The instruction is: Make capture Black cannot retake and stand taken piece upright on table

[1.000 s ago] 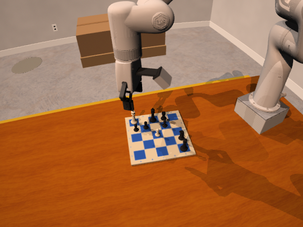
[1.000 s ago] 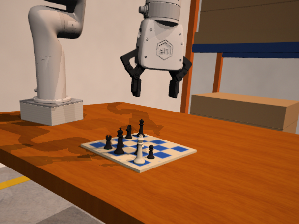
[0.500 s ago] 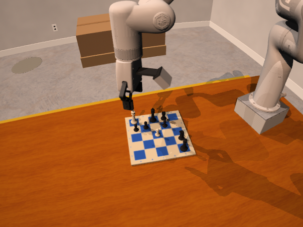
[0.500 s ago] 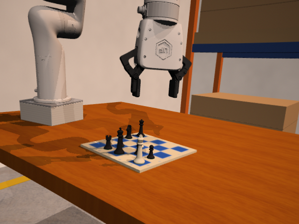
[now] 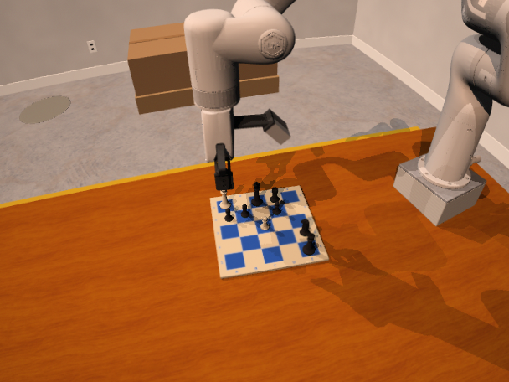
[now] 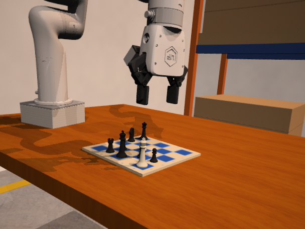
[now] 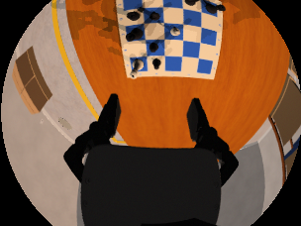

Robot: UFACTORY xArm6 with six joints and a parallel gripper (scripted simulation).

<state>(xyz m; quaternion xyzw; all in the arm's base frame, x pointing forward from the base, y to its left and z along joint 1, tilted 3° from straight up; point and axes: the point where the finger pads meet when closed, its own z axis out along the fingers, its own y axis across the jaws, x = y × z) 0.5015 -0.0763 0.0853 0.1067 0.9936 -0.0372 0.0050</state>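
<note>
Now: hand 40 mm to the left of the tall white piece and 110 mm above it. Also, from my hand: white pawn 70 mm behind, 50 mm to the left, 130 mm below; blue-and-cream chessboard 70 mm behind, 50 mm to the left, 150 mm below; black tall piece 70 mm behind, 30 mm to the right, 110 mm below.
</note>
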